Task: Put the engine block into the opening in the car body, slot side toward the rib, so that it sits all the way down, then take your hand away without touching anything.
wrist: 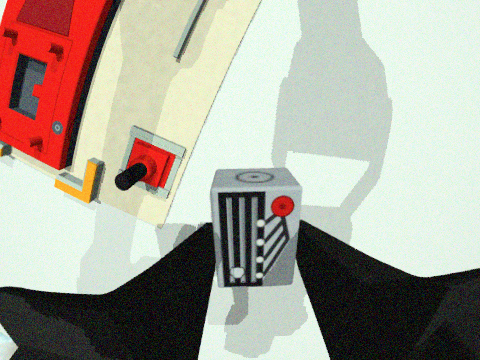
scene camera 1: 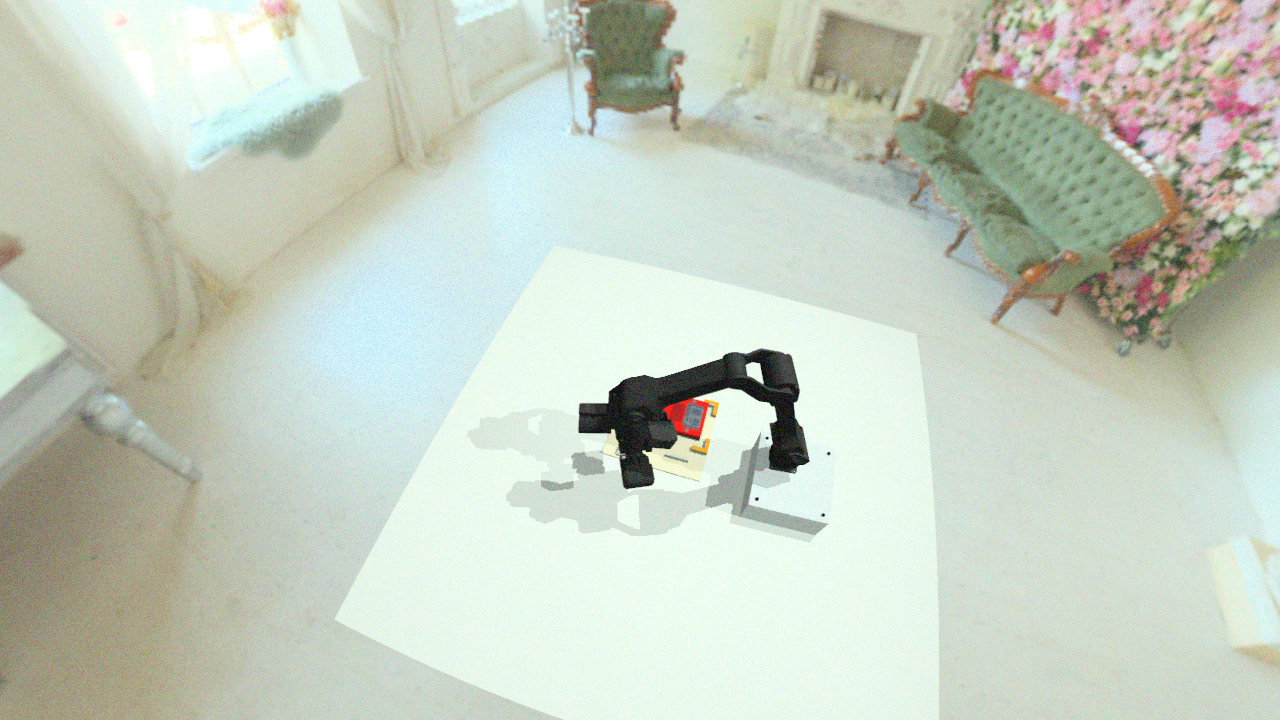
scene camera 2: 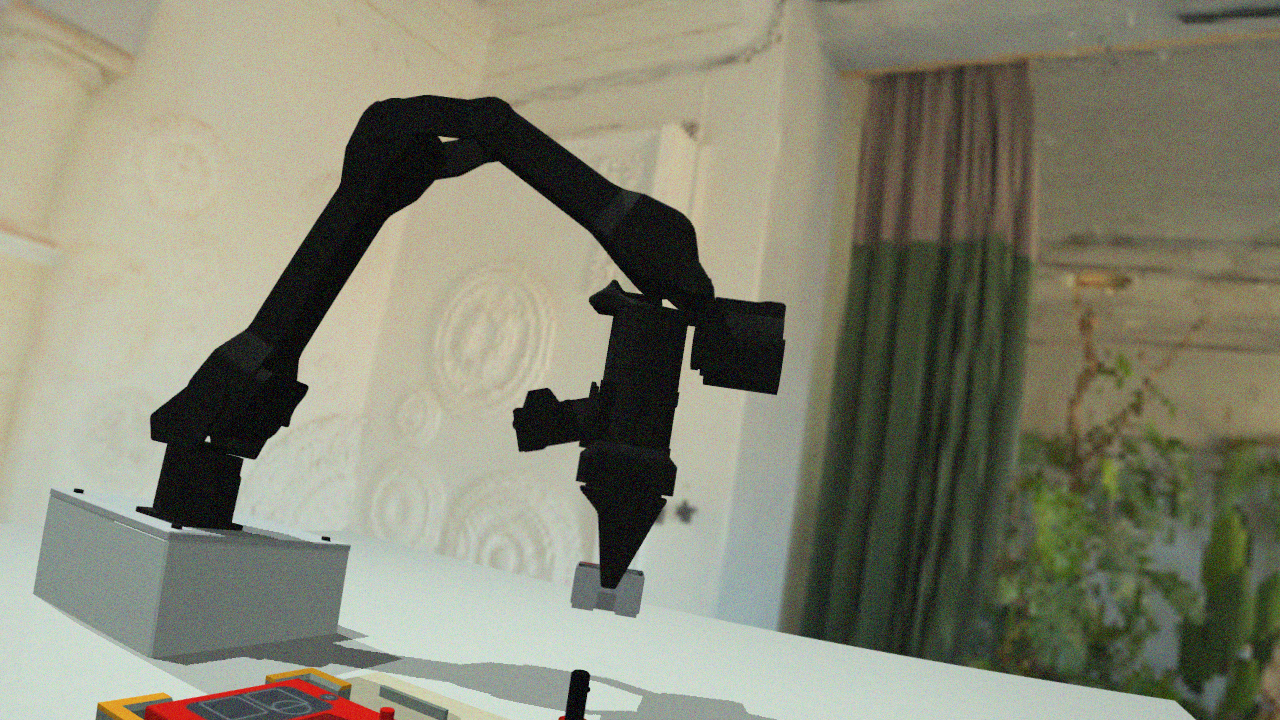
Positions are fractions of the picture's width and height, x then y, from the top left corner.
Scene:
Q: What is the gripper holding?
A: A grey engine block.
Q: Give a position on a red car body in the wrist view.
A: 0.12,0.15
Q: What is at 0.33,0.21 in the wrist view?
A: A clamp cradle.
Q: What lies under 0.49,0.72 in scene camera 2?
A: The gripper.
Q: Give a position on a grey engine block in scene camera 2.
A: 0.46,0.82

